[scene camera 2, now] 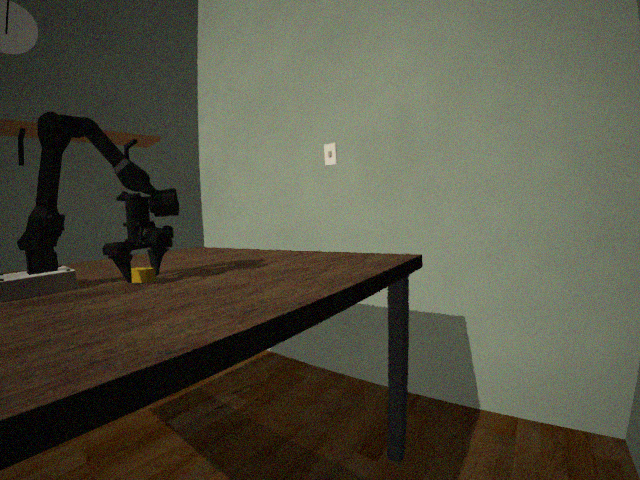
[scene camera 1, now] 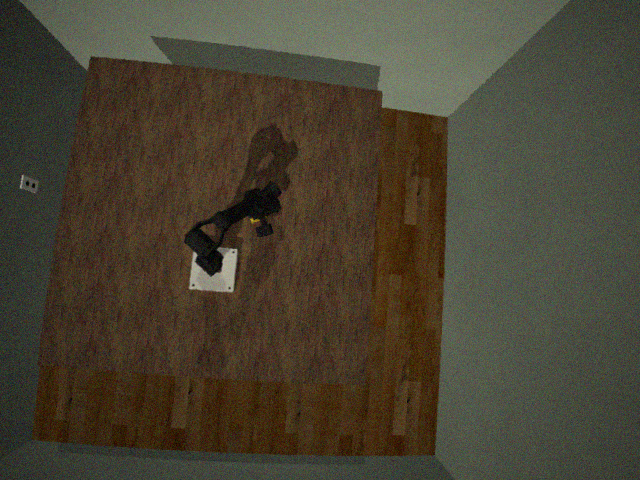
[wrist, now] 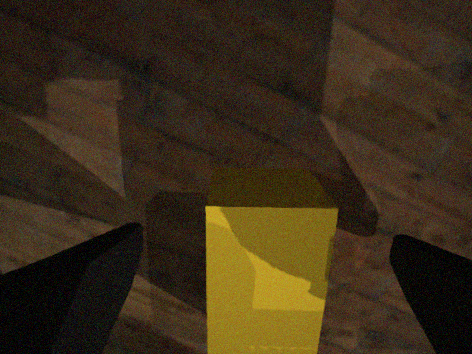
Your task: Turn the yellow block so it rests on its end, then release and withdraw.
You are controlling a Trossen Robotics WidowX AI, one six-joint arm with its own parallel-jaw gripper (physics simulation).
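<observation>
The yellow block (scene camera 1: 254,220) (scene camera 2: 142,274) (wrist: 270,270) lies on its long side on the wooden table. In the wrist view its near end runs out of the bottom of the picture, and shadow covers part of its top. In scene camera 1 the arm hides most of it. My gripper (scene camera 2: 143,277) (wrist: 268,241) is open, pointing down, with its fingertips low over the table. The fingers stand on either side of the block, with a gap on each side in the wrist view. The gripper holds nothing.
The arm's base stands on a white plate (scene camera 1: 227,281) (scene camera 2: 66,269) on the table (scene camera 1: 310,310) (scene camera 2: 206,310). The table's edge and a dark leg (scene camera 2: 398,361) show in scene camera 2. Walls stand around the table.
</observation>
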